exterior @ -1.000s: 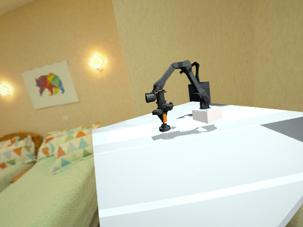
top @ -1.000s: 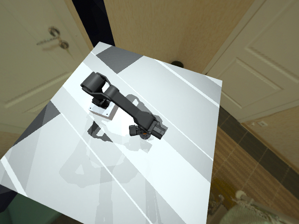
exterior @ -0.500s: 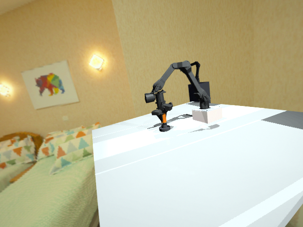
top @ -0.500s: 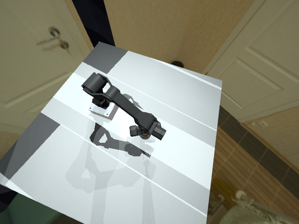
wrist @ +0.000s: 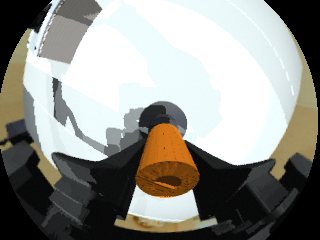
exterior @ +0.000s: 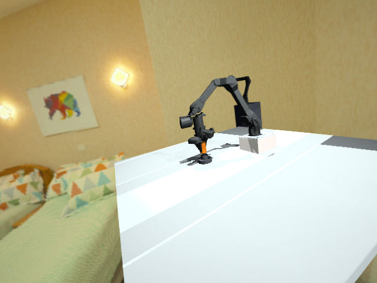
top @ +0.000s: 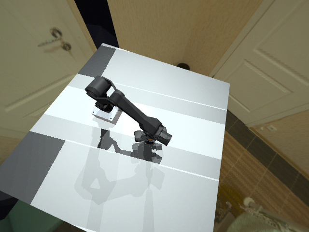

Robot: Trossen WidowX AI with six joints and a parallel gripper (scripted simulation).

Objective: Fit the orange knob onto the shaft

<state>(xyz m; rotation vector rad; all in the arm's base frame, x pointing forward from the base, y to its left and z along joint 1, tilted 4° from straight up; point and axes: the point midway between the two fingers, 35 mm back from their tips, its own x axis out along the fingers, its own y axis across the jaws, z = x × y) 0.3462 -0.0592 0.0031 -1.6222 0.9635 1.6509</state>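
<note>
Now: gripper tip 40 mm above the dark round pedestal. Round my gripper tip: orange knob 20 mm above.
</note>
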